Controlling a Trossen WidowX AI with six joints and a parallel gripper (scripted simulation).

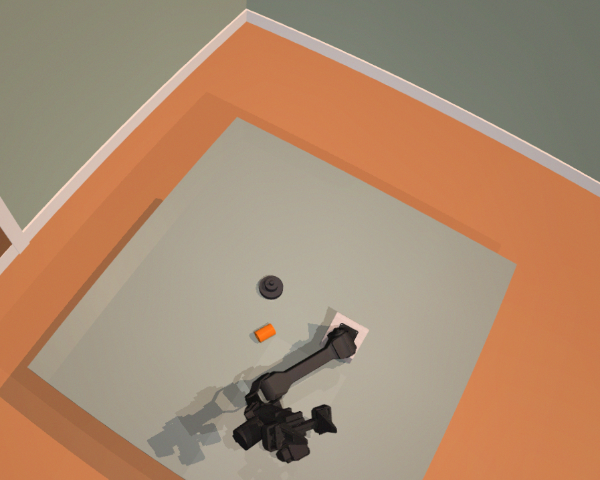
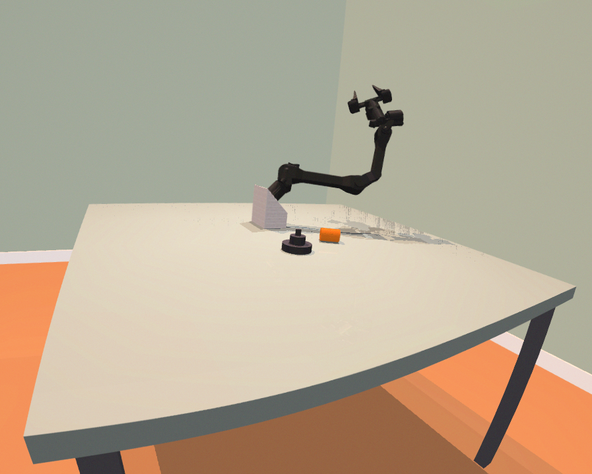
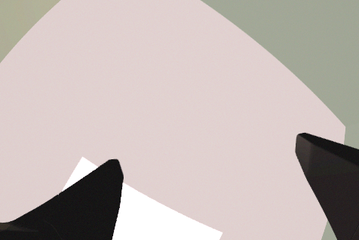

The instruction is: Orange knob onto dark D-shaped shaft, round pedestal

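Now: gripper tip 310 mm short of the orange knob, 330 mm to the left of it and 560 mm above it. Also, from my gripper tip: dark pedestal (380 mm ahead, 490 mm to the right, 550 mm below).
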